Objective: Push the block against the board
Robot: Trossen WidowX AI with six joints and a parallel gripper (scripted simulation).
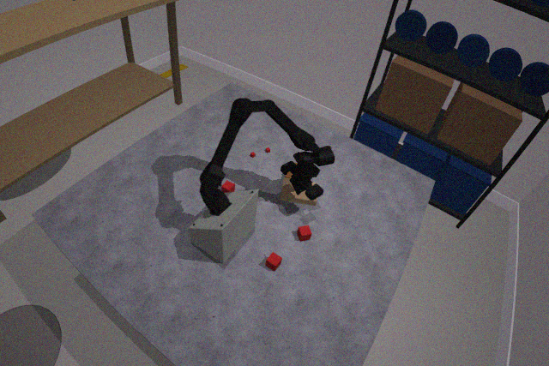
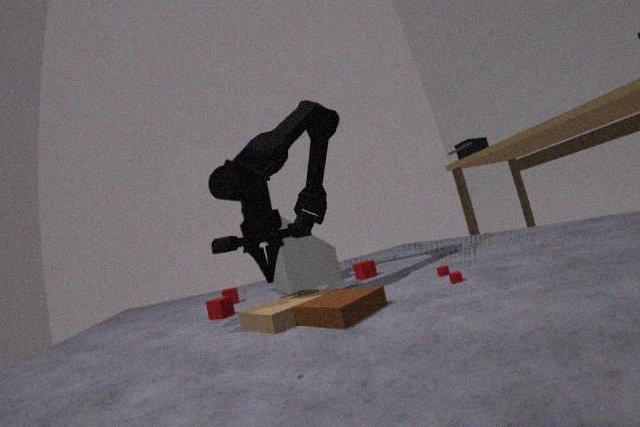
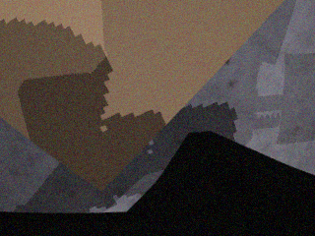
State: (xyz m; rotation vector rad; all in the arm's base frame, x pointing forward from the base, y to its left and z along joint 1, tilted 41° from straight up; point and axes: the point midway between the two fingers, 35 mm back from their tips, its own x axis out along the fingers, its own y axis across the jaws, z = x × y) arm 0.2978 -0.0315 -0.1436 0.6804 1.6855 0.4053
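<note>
Right now my gripper tip is 50 mm short of the board, 50 mm above it and 20 mm to the right of it. From my gripper tip the other things lie so: brown square block: 130 mm ahead, 90 mm to the left, 50 mm below.
</note>
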